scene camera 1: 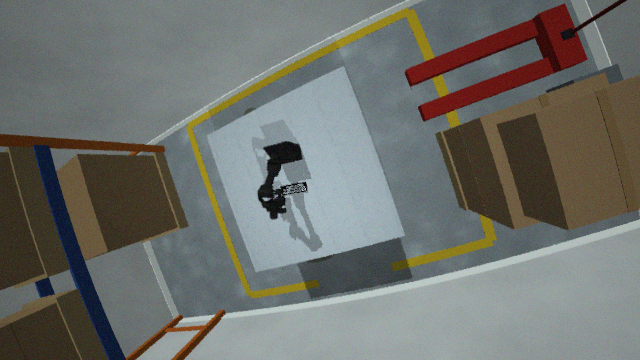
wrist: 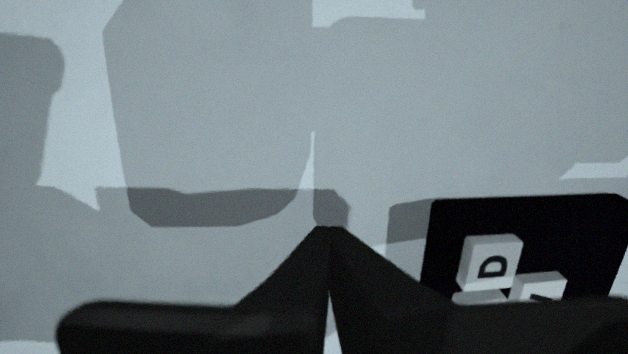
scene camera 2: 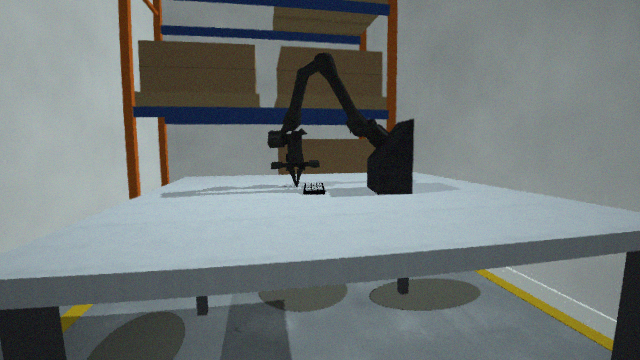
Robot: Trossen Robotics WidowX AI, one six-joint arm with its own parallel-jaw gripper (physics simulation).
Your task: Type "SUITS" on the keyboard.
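Places are measured from the arm's base along level axes (x ahead, y right, z down), in centimetres.
Where they show: gripper, between the fingertips: (scene camera 1: 285, 198) (wrist: 327, 239) (scene camera 2: 296, 186); arm's base, origin of its link: (scene camera 1: 275, 155) (scene camera 2: 384, 141).
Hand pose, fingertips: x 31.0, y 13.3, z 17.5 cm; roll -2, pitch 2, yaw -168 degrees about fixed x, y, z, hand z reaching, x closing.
Observation:
Each offset is from my fingertips to the centre of the thing. Level surfaces: height alone.
The keyboard @(dx -4.9, dy -10.4, dz -0.9 cm) (scene camera 1: 298, 188) (scene camera 2: 314, 191) (wrist: 555, 220) is a small black block with white letter keys, lying on the table. In the wrist view it is at the lower right. A key marked D @(dx -4.6, dy -1.0, dz -1.5 cm) (wrist: 492, 262) shows there, its letter turned sideways. Another key @(dx -6.3, dy -2.9, dz -1.5 cm) (wrist: 542, 285) is partly covered by the right finger, and its letter is mostly hidden. The keys S, U, I and T cannot be made out. My gripper (scene camera 2: 297, 185) (wrist: 327, 239) is shut and empty, pointing down. Its tips are low and beside the keyboard, to its left in scene camera 2 and the wrist view.
The white table @(dz +0.0 cm) (scene camera 1: 350, 200) (scene camera 2: 320, 225) carries the arm's black base (scene camera 1: 284, 152) (scene camera 2: 392, 162), right of the keyboard in scene camera 2. A blue and orange rack (scene camera 1: 75, 250) (scene camera 2: 127, 100) with cardboard boxes stands beyond the table. A red pallet jack (scene camera 1: 565, 37) is on the floor.

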